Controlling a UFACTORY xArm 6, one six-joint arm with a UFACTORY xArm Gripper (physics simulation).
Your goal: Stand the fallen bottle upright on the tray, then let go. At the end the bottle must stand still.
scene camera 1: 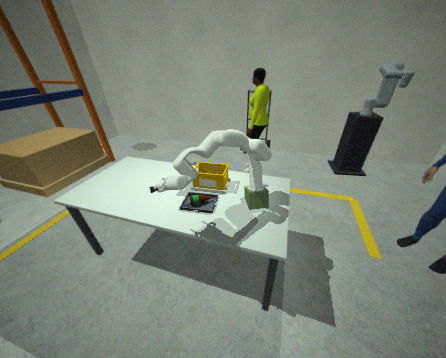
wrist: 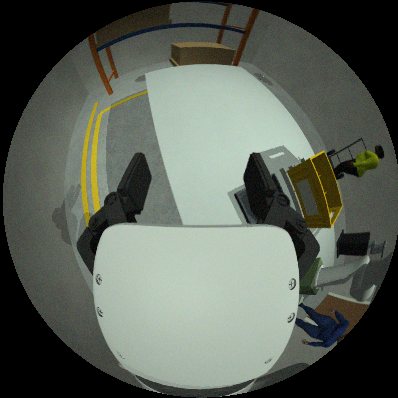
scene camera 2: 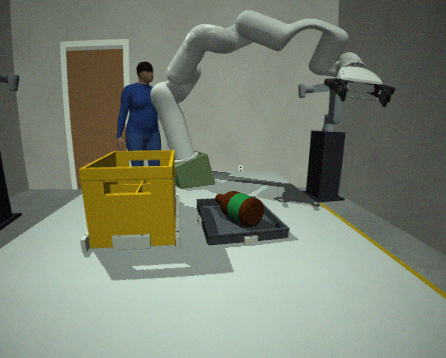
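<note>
My gripper (wrist: 196, 162) is in sight, and I see a yellow crate (scene camera 2: 118, 199), a dark tray (scene camera 2: 219, 229) and a brown bottle (scene camera 2: 247, 210). Scene camera 1 shows me the yellow crate (scene camera 1: 210, 175) too, and in the wrist view I find the crate (wrist: 313, 180) once more. The wrist view does not show the brown bottle, hidden by my gripper.
</note>
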